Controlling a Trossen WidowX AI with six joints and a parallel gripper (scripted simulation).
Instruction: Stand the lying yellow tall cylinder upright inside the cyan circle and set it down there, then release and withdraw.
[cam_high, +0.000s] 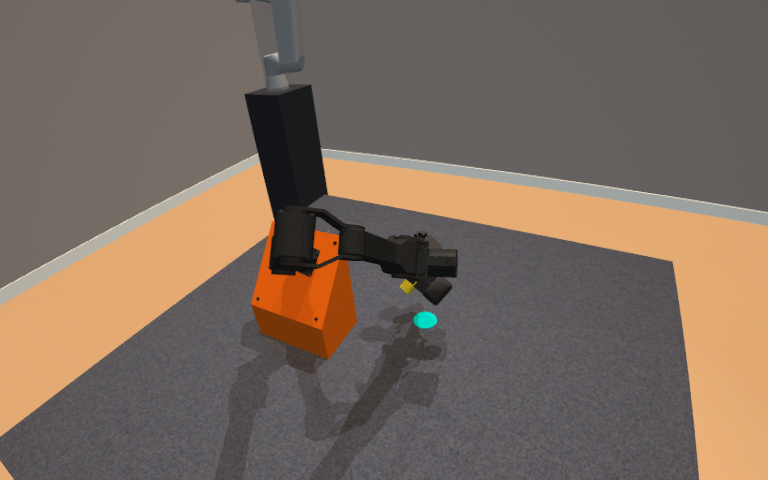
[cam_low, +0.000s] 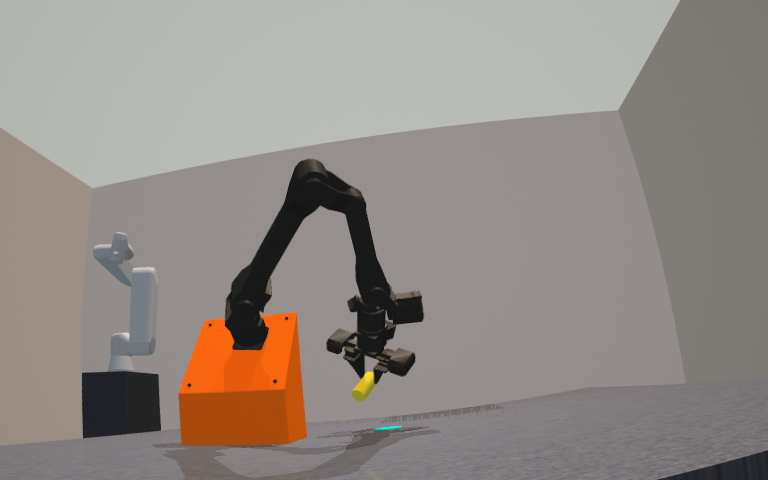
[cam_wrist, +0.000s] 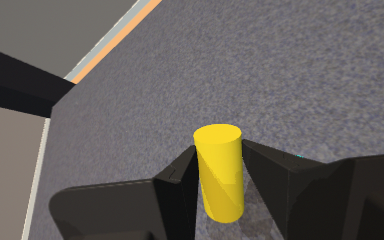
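The yellow tall cylinder is 1 cm to the right of my gripper tip, 1 cm below it and 1 cm behind it. Round my gripper tip: cyan circle: 11 cm below, 4 cm to the right, 4 cm ahead.
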